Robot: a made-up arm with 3 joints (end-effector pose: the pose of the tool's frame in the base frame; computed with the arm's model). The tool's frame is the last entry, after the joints. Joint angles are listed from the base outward.
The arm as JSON. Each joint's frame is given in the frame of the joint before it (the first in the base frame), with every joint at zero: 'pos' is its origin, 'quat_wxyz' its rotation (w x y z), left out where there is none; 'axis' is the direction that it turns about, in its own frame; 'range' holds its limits. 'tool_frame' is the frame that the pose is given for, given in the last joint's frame.
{
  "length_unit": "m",
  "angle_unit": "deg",
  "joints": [
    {
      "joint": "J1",
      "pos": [
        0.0,
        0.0,
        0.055
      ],
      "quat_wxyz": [
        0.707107,
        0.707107,
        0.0,
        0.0
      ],
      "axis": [
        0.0,
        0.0,
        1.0
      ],
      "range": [
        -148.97,
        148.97
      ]
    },
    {
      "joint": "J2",
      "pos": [
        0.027,
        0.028,
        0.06
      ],
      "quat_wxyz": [
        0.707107,
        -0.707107,
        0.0,
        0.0
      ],
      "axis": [
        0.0,
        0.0,
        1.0
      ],
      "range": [
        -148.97,
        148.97
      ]
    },
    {
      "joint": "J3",
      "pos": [
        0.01,
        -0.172,
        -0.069
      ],
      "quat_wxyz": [
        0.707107,
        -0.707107,
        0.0,
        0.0
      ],
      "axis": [
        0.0,
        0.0,
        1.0
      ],
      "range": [
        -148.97,
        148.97
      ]
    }
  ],
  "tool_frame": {
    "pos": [
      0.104,
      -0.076,
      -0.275
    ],
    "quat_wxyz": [
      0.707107,
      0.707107,
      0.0,
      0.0
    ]
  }
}
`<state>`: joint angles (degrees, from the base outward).
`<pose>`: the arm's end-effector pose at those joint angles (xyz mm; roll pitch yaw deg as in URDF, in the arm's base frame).
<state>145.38 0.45 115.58</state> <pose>42.4 -506.7 229.4 -0.29 -29.80 -0.22</pose>
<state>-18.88 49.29 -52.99</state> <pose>381.9 -342.5 17.2 18.38 -38.94 35.92</pose>
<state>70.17 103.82 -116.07</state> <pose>146.9 -54.2 518.5 -86.69 -23.80 -152.20</pose>
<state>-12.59 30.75 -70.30</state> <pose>245.2 -457.7 84.8 12.44 -58.84 19.45</pose>
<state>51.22 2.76 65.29</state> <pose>187.9 -500.6 123.3 -2.22 14.09 1.19</pose>
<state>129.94 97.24 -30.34</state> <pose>-356.2 57.2 360.2 -123.60 24.06 110.34</pose>
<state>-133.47 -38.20 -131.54</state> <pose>224.4 -339.6 311.4 -26.94 7.86 24.46</pose>
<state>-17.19 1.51 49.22</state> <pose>145.7 -503.3 -63.5 1.11 66.40 2.46</pose>
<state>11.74 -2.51 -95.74</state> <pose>-78.3 -503.2 94.8 178.30 -72.52 179.16</pose>
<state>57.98 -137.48 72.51</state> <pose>-90.8 192.6 -311.6 127.31 43.91 -16.38</pose>
